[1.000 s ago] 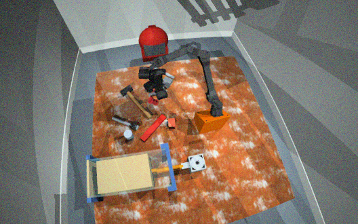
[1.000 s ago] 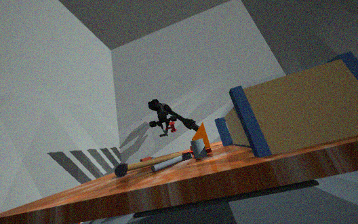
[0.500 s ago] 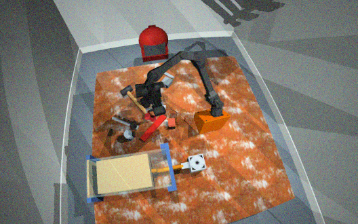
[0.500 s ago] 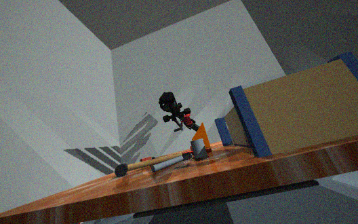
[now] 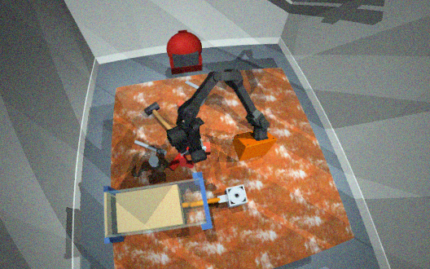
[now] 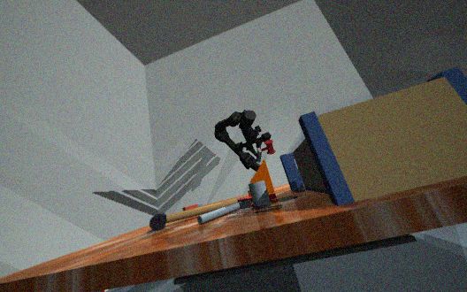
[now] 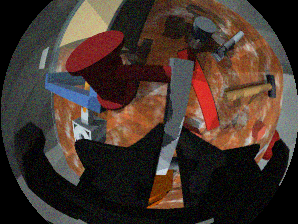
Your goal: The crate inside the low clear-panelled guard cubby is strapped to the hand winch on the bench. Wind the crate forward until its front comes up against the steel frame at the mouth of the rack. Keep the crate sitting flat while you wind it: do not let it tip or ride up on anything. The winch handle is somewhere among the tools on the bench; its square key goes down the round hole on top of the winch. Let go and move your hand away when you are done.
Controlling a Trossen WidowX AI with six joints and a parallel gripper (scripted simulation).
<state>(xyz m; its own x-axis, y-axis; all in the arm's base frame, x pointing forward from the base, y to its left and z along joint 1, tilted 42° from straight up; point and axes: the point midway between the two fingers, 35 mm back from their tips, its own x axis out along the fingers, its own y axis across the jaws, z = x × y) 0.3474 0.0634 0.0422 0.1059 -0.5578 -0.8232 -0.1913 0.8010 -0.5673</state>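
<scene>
Right now my gripper tip is 4 cm short of the red knob, 4 cm to the right of it and 2 cm below it. Round my gripper tip: red-knobbed winch handle 1 cm ahead, 1 cm to the left, 1 cm above; then blue steel frame 1 cm behind, 22 cm to the left, 8 cm below; then red bar 5 cm ahead, 8 cm to the right, 18 cm below.
</scene>
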